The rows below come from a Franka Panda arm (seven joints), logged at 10 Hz.
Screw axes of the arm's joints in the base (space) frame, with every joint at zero. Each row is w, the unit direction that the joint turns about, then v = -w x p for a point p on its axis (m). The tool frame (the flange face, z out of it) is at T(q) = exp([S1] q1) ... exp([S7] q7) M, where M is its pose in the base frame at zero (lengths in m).
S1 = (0, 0, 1, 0, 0, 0)
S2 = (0, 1, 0, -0.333, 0, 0)
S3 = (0, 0, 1, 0, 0, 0)
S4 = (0, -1, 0, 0.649, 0, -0.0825)
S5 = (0, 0, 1, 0, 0, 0)
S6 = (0, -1, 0, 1.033, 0, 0)
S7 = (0, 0, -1, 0, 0.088, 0)
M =
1 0 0 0.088
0 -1 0 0
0 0 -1 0.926
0 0 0 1
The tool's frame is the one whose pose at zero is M.
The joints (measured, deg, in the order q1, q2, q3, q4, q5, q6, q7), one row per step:
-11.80, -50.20, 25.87, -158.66, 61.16, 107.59, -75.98
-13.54, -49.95, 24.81, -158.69, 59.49, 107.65, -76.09
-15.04, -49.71, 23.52, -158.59, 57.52, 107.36, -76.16
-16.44, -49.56, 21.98, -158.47, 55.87, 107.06, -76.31
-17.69, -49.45, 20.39, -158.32, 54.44, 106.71, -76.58
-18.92, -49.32, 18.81, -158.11, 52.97, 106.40, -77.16
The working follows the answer.
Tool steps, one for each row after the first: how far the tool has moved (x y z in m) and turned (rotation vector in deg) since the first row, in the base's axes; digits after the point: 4 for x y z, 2 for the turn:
0.0050, -0.0160, 0.0001, -0.74, 0.07, -1.80
0.0086, -0.0314, 0.0011, -1.49, 0.30, -3.19
0.0114, -0.0473, 0.0034, -1.78, 0.35, -4.69
0.0134, -0.0624, 0.0061, -1.83, 0.29, -6.02
0.0149, -0.0775, 0.0091, -1.97, -0.01, -7.08

Tool pose at each row, in the base's axes (x y z in m, rotation vector in deg; rounded; the steps above come from the unrounded poses):
0.2950, 0.1361, 0.4382, -126.40, -73.56, -29.17
0.3000, 0.1202, 0.4383, -128.35, -72.03, -29.38
0.3036, 0.1048, 0.4393, -129.98, -70.82, -29.24
0.3064, 0.0889, 0.4416, -131.30, -69.33, -29.59
0.3084, 0.0738, 0.4443, -132.30, -67.95, -30.14
0.3099, 0.0587, 0.4473, -133.18, -67.01, -30.82

